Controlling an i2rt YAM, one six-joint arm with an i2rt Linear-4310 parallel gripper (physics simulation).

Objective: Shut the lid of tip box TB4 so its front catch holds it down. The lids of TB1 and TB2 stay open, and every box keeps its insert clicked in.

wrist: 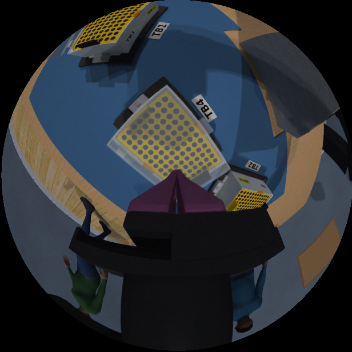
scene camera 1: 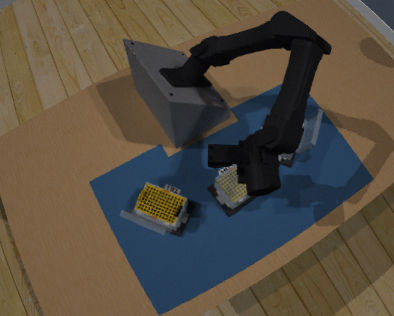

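Pixels of known places: arm's base at its link origin: (scene camera 1: 186, 79).
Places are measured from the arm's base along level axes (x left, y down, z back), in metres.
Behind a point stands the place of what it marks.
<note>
Box TB4 (scene camera 1: 231, 187) {z -0.313, x -0.095, y 0.069 m} stands mid-mat. Its clear lid (wrist: 114, 145) lies over the yellow insert (wrist: 170, 131). A catch tab (wrist: 204, 125) shows on the label side; I cannot tell whether it holds the lid. My gripper (wrist: 176, 174) is shut and empty, its tips overlapping the lid's near edge in the wrist view; contact is unclear. In the scene view the arm hides the fingertips and part of TB4. TB1 (scene camera 1: 161, 204) {z -0.228, x -0.265, y 0.090 m} (wrist: 117, 30) has its lid (scene camera 1: 142, 222) {z -0.265, x -0.338, y 0.003 m} open and its yellow insert in place. TB2 (wrist: 247, 194) shows its insert; its lid (scene camera 1: 313, 131) {z -0.353, x 0.167, y 0.001 m} stands open.
The boxes stand on a blue mat (scene camera 1: 200, 255) {z -0.394, x -0.265, y 0.147 m} (wrist: 65, 95) on a wooden table (scene camera 1: 45, 190) {z 0.054, x -0.532, y 0.149 m}. A large grey slanted block (scene camera 1: 167, 100) {z -0.085, x -0.117, y -0.096 m} (wrist: 295, 80) stands behind the mat, beside the arm. TB2 stands close to TB4's lower right corner in the wrist view.
</note>
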